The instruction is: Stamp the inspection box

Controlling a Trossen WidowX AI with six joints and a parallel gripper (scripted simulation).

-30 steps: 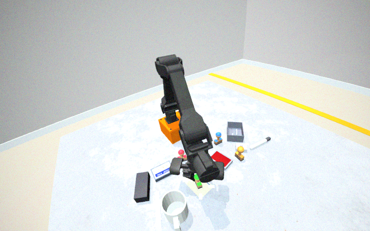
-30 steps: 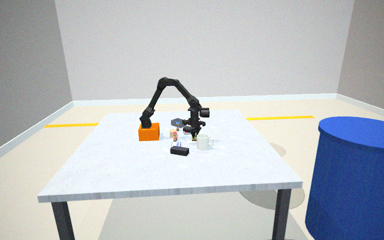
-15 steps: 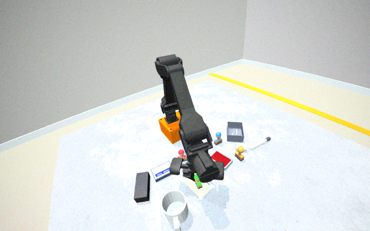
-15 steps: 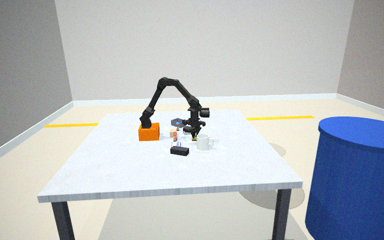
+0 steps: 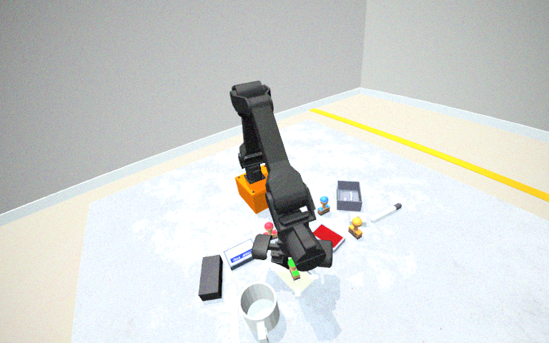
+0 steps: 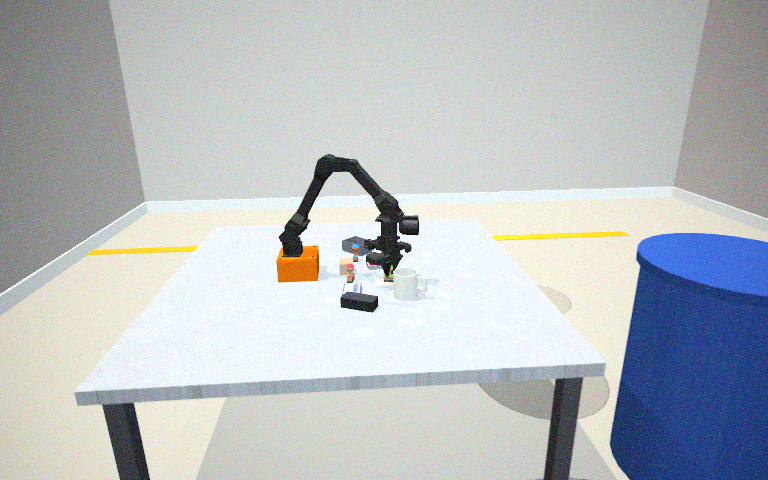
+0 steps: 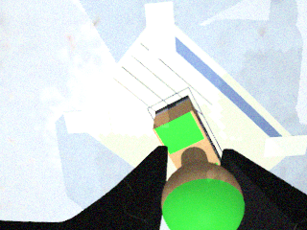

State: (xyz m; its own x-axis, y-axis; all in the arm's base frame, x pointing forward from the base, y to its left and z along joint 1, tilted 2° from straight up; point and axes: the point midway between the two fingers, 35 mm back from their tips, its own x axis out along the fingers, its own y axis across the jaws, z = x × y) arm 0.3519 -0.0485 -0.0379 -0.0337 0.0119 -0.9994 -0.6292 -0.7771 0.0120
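The white card lies 3 cm below my gripper tip. Also, from my gripper tip: mug (7 cm ahead, 12 cm to the right, 1 cm above); green-knobbed stamp (right at my gripper tip); red-knobbed stamp (14 cm behind).
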